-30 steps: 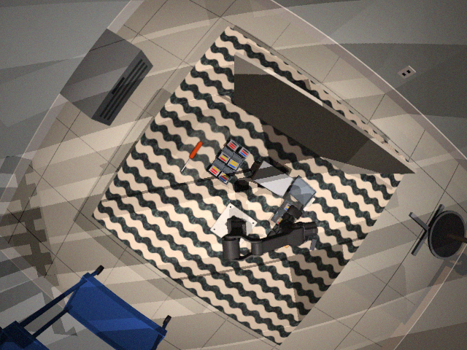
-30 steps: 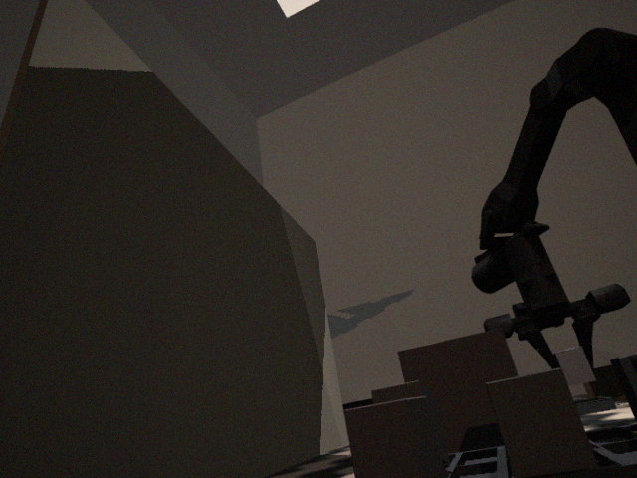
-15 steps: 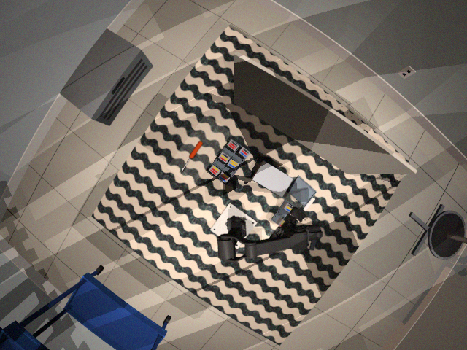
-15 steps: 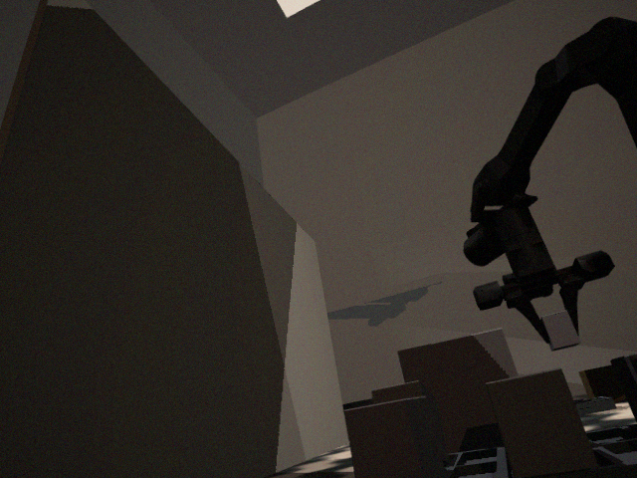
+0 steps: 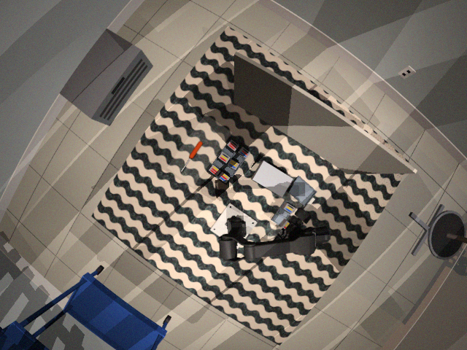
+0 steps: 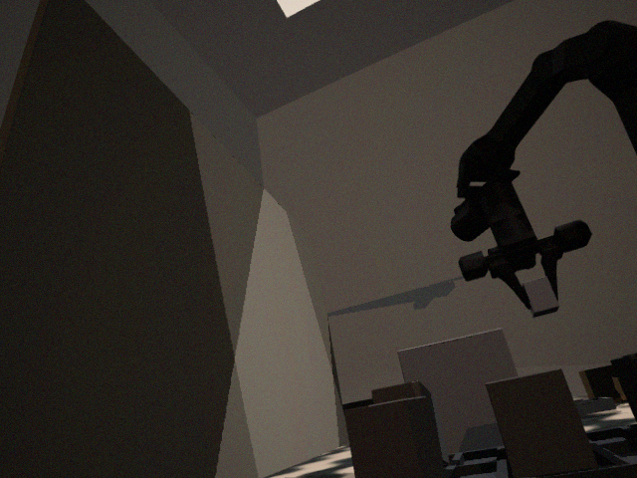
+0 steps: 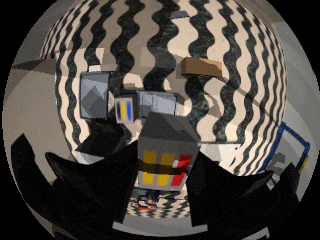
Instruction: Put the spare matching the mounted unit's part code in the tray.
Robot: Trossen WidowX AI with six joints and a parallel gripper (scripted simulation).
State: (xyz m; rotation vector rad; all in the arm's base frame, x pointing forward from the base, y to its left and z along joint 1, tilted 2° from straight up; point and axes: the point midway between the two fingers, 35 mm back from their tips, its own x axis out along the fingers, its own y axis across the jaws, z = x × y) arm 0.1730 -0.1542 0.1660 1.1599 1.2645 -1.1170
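Now: the grey tray 180 mm ahead of my gripper tip, 10 mm to the left of it and 140 mm below it. Round my gripper tip: spare unit: 20 mm above; then grey mounted unit: 110 mm ahead, 190 mm to the left, 100 mm below; then large grey panel: 350 mm ahead, 230 mm to the left, 80 mm above.
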